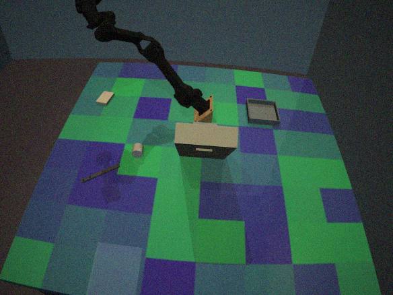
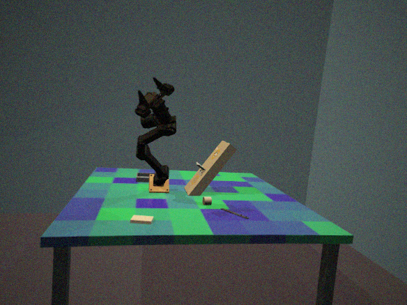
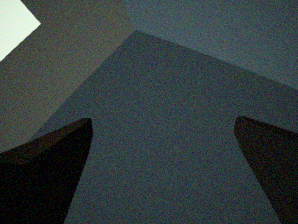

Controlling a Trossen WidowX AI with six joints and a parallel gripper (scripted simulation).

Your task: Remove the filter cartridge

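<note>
The beige round filter cartridge lies 46 cm ahead of my gripper tip, 56 cm to the left of it and 36 cm below it. Round my gripper tip: flat beige block: 1 cm ahead, 7 cm to the left, 59 cm below; then beige service panel: 42 cm ahead, 56 cm to the left, 43 cm below; then dark-walled tray: 4 cm ahead, 85 cm to the left, 58 cm below.
</note>
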